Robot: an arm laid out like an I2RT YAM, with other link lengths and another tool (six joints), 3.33 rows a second.
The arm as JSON. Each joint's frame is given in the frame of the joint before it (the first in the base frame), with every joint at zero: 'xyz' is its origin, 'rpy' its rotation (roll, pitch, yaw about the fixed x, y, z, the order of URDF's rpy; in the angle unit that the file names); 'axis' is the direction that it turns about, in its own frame. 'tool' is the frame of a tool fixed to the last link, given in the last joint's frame.
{
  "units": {
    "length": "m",
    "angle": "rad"
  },
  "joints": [
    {
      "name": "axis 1",
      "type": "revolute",
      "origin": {
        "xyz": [
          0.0,
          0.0,
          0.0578
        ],
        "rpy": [
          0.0,
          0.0,
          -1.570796
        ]
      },
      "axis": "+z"
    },
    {
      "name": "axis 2",
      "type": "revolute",
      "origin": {
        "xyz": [
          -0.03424,
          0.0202,
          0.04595
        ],
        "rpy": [
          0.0,
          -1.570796,
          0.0
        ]
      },
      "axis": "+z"
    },
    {
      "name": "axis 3",
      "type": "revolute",
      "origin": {
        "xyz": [
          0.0,
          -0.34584,
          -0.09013
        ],
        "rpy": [
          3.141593,
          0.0,
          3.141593
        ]
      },
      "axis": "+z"
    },
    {
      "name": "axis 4",
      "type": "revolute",
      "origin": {
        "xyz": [
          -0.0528,
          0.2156,
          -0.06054
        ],
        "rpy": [
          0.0,
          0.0,
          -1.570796
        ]
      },
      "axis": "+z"
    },
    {
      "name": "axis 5",
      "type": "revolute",
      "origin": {
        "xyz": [
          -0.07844,
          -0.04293,
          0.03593
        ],
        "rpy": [
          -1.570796,
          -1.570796,
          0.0
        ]
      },
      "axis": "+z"
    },
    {
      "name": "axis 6",
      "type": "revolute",
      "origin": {
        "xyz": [
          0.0,
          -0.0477,
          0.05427
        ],
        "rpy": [
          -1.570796,
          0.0,
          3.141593
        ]
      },
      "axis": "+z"
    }
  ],
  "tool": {
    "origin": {
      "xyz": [
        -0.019,
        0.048,
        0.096
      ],
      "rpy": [
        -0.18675,
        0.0,
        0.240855
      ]
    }
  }
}
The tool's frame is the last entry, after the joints.
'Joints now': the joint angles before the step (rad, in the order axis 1, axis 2, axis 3, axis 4, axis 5, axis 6). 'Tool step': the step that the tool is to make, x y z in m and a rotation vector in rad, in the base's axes. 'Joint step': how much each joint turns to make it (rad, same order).
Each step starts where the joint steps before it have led.
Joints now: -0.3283, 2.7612, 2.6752, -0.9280, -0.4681, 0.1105
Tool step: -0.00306, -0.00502, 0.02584, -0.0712, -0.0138, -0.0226
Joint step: 0.0046, -0.0475, -0.0107, -0.0061, 0.0677, -0.0124
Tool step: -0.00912, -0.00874, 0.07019, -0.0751, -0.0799, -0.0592
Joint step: 0.0000, -0.1181, -0.0291, 0.0183, 0.0721, 0.0215
